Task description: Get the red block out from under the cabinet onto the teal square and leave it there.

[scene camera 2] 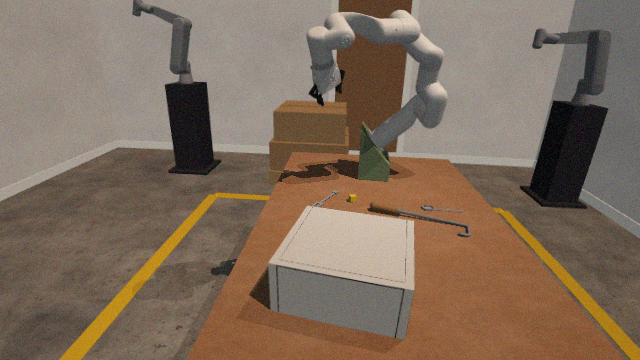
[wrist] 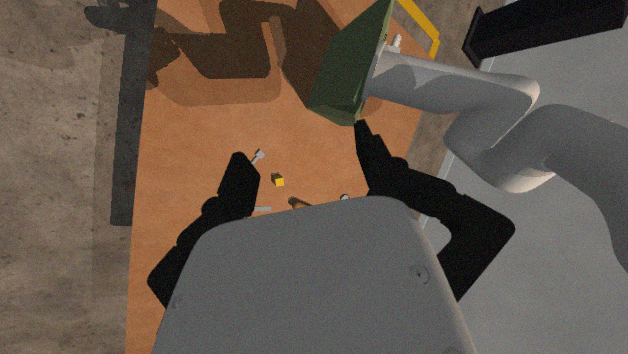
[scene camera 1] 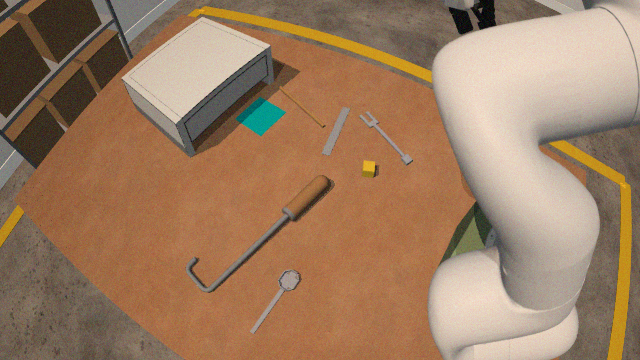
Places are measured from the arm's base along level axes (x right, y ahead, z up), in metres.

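Pixels of known places: gripper, fingertip midpoint: (scene camera 2: 330,98) (wrist: 301,151); arm's base at its link origin: (scene camera 2: 375,141) (wrist: 371,73).
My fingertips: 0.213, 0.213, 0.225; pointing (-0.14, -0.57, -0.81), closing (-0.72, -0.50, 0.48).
Note:
For each thing: its top centre in the pictures, then the offset to it from my fingertips, as dx, dy, dz. "pt": a spot on its surface instead.
- cream-topped cabinet at its top centre: (scene camera 1: 189,60) (scene camera 2: 350,239) -0.091, +0.624, -0.249
- teal square at a spot on its surface: (scene camera 1: 261,117) pt -0.089, +0.413, -0.384
- long hook tool with a wooden handle, surface spot: (scene camera 1: 307,197) (scene camera 2: 387,204) pt -0.239, +0.203, -0.353
- yellow cube at its top centre: (scene camera 1: 369,166) (wrist: 279,182) (scene camera 2: 352,195) -0.111, +0.126, -0.359
- forked tool at its top centre: (scene camera 1: 386,136) (scene camera 2: 326,197) -0.005, +0.124, -0.376
- flat grey bar at its top centre: (scene camera 1: 336,129) -0.040, +0.236, -0.383
- thin wooden stick at its top centre: (scene camera 1: 300,104) -0.015, +0.347, -0.378
- round-headed tool at a spot on its surface: (scene camera 1: 289,280) pt -0.403, +0.155, -0.383
The cream-topped cabinet (scene camera 1: 197,67) (scene camera 2: 345,245) stands on the table, its open side facing the teal square (scene camera 1: 261,117). The teal square lies flat just outside that opening, partly shaded. The red block does not show in any view; the cabinet's inside is dark and partly hidden. A long hook tool with a wooden handle (scene camera 1: 307,197) (scene camera 2: 385,208) lies on the table, its bent metal end pointing away from the arm's base. My gripper (scene camera 2: 330,96) (wrist: 301,151) is open and empty, high above the table, well away from the cabinet.
A yellow cube (scene camera 1: 369,169) (scene camera 2: 352,198) (wrist: 279,180), a forked tool (scene camera 1: 390,141), a flat grey bar (scene camera 1: 336,131), a thin wooden stick (scene camera 1: 302,107) and a round-headed tool (scene camera 1: 289,280) lie on the table. A green mount (scene camera 2: 372,167) (wrist: 340,70) holds the arm's base.

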